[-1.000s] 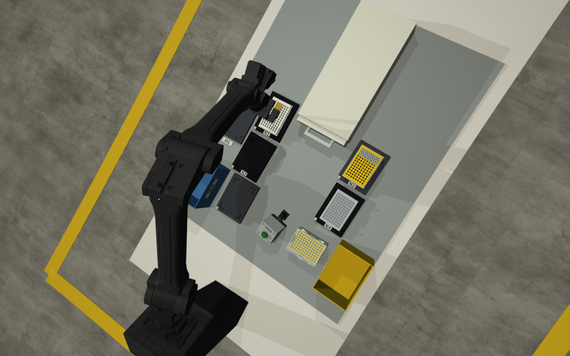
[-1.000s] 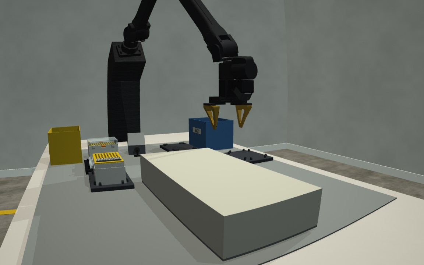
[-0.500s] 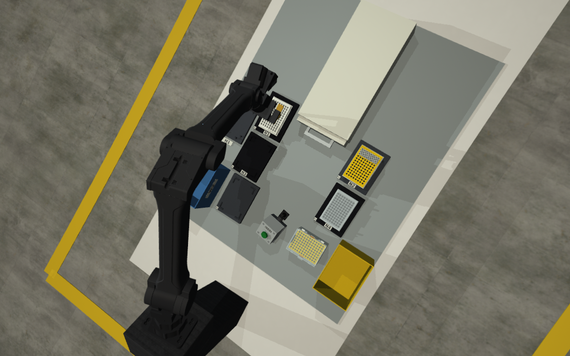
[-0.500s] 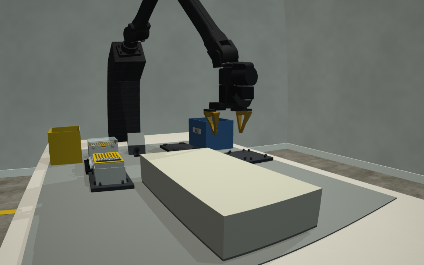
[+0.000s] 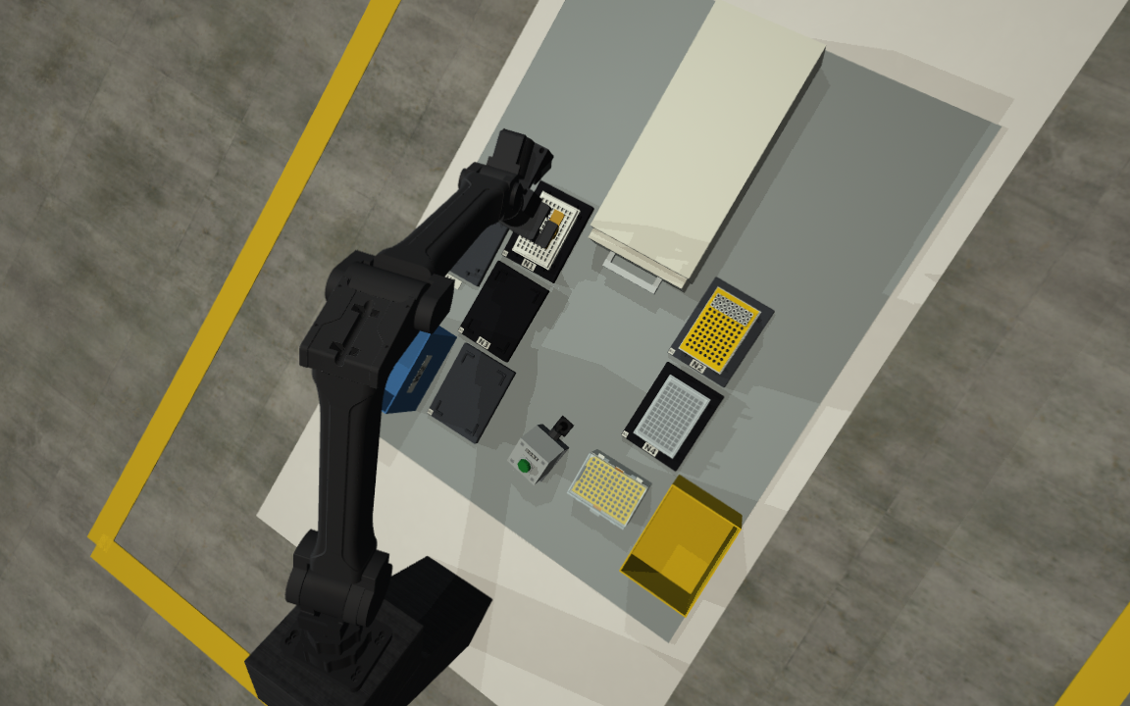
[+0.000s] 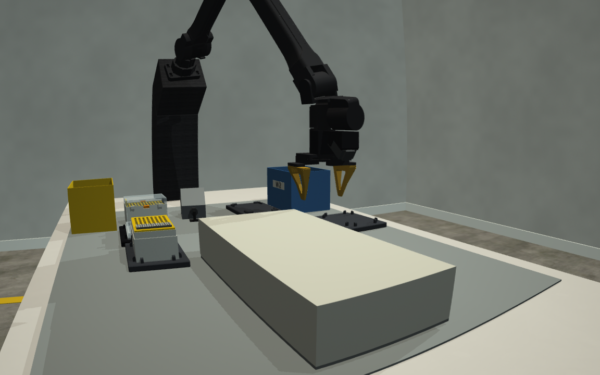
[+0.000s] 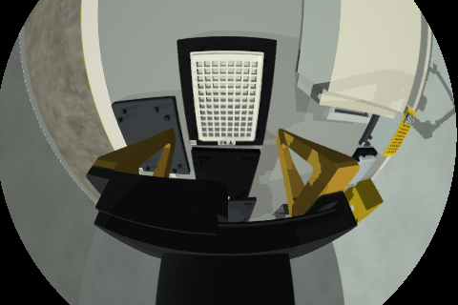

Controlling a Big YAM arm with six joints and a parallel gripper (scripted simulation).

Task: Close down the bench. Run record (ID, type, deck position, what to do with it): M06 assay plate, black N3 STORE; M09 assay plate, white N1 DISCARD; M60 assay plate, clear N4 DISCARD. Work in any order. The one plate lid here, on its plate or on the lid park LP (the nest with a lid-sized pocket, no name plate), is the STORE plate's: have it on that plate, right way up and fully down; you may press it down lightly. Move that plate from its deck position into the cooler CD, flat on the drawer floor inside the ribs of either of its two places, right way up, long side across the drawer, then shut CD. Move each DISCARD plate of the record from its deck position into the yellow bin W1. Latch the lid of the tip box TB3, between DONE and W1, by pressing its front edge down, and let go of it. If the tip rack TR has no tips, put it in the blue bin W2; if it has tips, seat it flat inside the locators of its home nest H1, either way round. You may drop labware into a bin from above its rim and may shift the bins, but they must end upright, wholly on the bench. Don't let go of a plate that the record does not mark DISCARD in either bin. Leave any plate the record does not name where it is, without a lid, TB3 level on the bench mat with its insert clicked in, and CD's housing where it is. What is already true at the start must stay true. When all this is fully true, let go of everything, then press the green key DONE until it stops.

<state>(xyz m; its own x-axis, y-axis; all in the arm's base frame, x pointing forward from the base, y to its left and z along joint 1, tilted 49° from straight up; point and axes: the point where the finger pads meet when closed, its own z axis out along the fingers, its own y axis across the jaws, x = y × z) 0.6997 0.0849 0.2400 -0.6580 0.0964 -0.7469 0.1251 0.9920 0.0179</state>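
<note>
Now: hand 8 cm above the white plate. Round my hand: nest N3 (17 cm behind, 4 cm to the left, 9 cm below); home nest H1 (5 cm behind, 15 cm to the left, 9 cm below); nest N1 (9 cm below).
</note>
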